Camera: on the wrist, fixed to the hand. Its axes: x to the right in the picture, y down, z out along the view.
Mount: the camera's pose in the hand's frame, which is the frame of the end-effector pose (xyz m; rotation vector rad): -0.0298 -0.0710 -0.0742 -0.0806 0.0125 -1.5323
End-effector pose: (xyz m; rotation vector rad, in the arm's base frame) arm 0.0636 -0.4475 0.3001 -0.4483 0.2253 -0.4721
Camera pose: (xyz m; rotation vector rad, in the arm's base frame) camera -0.0127 -0.5165 0.2710 -0.6451 -0.1423 -1.9667
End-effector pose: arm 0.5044 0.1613 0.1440 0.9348 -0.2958 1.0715
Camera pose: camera 0.5341 0.1892 0.0451 0.7701 0.3842 -0.3487
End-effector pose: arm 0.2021 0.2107 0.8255 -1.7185 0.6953 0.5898
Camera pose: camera 0.2344 0.1568 0.9120 -1.7799 -0.7084 -0.4811
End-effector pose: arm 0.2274 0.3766 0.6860 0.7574 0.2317 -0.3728
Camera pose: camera 0.1660 0.3889 0.5993 0.3666 0.8242 -1.7869
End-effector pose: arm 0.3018 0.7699 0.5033 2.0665 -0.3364 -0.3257
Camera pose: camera 0.3086 0.8741 0.4803 1.8427 1.3266 -1.1623
